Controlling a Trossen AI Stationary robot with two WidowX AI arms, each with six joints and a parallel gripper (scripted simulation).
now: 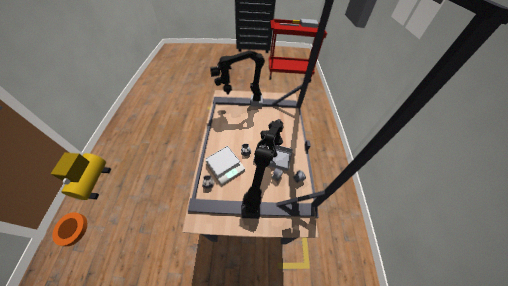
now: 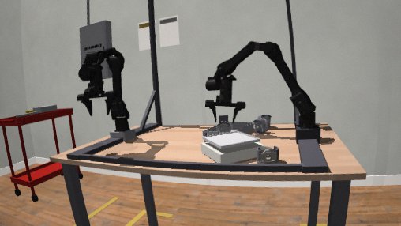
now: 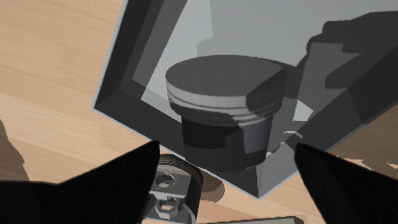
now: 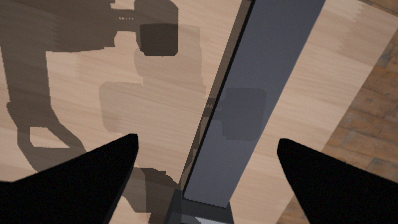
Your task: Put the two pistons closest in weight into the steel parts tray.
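Now: the steel parts tray 90 mm below my left hand and 60 mm behind it. Also, from my left hand: scale plate: 270 mm ahead, 90 mm to the left, 50 mm below; white scale: 270 mm ahead, 100 mm to the left, 70 mm below.
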